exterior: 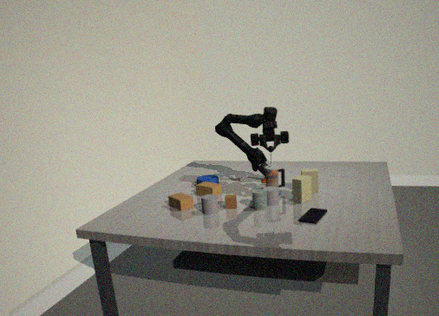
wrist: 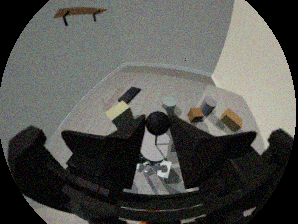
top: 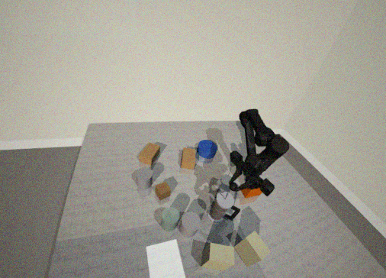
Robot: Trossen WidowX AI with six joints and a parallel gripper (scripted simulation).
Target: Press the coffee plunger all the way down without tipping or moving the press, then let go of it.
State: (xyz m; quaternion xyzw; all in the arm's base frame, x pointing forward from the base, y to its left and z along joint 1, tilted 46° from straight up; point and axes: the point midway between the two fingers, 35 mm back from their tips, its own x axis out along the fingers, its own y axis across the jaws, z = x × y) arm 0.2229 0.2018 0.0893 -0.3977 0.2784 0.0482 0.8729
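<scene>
My gripper tip is 12 cm above the coffee press, 2 cm past it and 1 cm to the right of it. The rest, counted from my gripper tip: blue bowl (39 cm to the right, 21 cm below, 10 cm behind); pale green cylinder (20 cm ahead, 19 cm below, 1 cm to the right).
</scene>
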